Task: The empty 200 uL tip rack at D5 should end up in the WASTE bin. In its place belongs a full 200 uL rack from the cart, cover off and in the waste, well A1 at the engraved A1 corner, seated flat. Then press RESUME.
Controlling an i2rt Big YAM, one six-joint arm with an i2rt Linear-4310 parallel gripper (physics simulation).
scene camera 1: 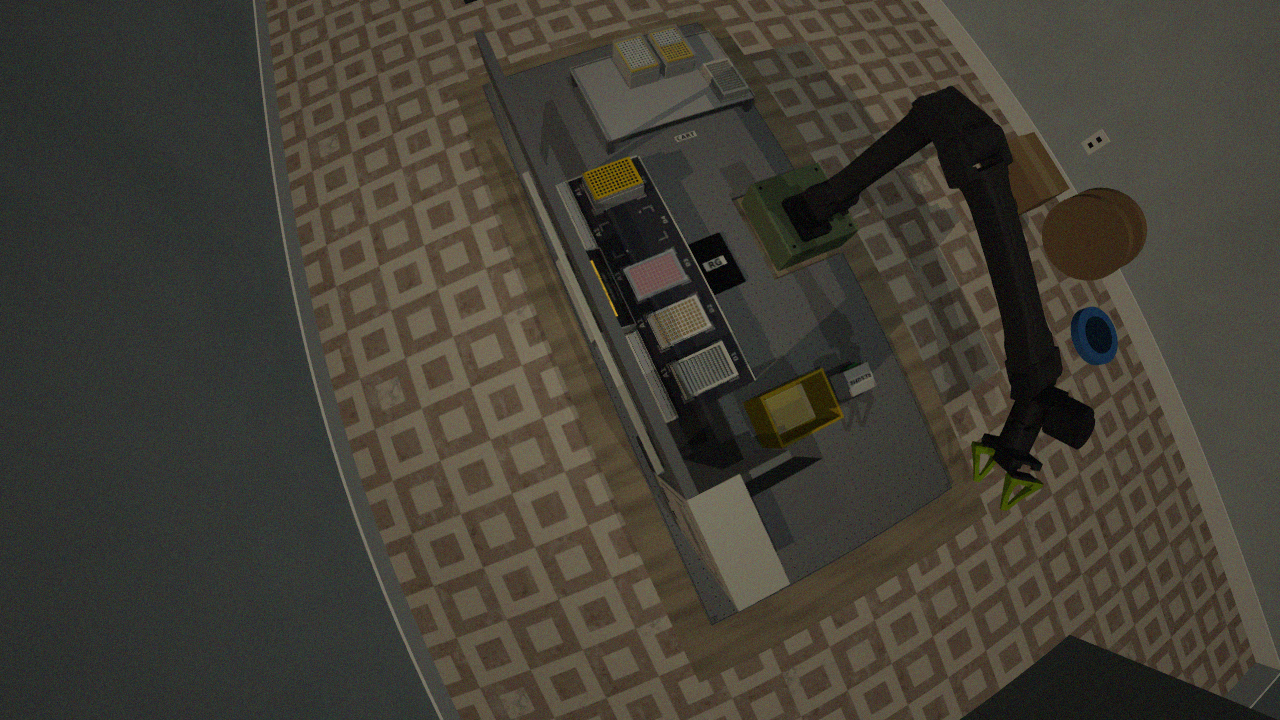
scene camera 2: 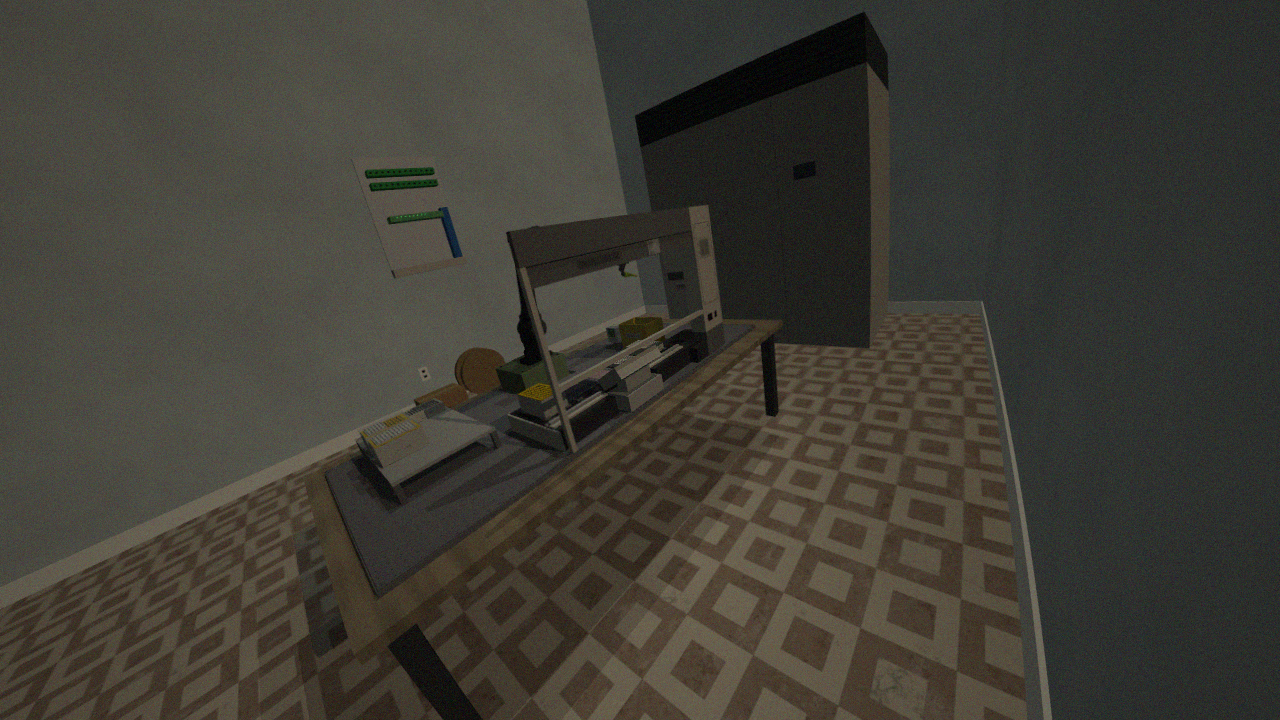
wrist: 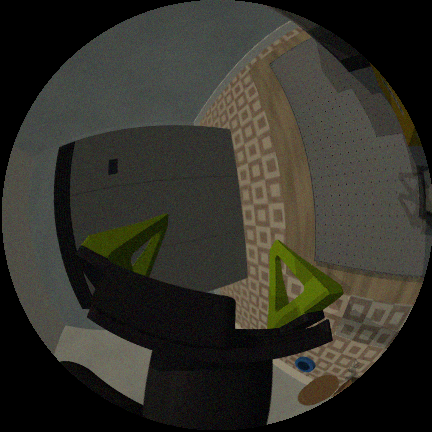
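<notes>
A cart, a tan rack. My gripper: open, holding nothing, visible in the wrist view too.
</notes>
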